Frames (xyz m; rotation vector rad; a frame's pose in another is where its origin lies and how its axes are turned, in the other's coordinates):
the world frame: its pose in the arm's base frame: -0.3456 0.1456 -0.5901 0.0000 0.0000 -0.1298
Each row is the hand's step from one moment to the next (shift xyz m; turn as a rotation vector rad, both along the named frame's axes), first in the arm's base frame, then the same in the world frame.
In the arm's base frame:
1: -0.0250 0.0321 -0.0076 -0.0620 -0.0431 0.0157
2: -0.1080 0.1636 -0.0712 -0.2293 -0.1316 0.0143
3: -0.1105 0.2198 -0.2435 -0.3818 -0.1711 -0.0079
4: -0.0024 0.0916 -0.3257 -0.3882 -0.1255 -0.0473
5: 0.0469 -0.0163 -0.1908 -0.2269 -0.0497 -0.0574
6: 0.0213 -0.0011 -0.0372 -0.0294 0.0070 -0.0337
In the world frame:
1: -0.0289 0.0286 -0.0076 -0.0559 -0.0508 0.0157
2: -0.1283 0.1482 -0.0712 -0.2103 -0.1602 0.0143
3: -0.1380 0.2036 -0.2435 -0.3564 -0.2191 -0.0079
4: -0.0142 0.0905 -0.3257 -0.3687 -0.1747 -0.0473
5: 0.0486 -0.0101 -0.1908 -0.2186 -0.0787 -0.0574
6: 0.0213 0.0017 -0.0372 -0.0301 0.0031 -0.0337

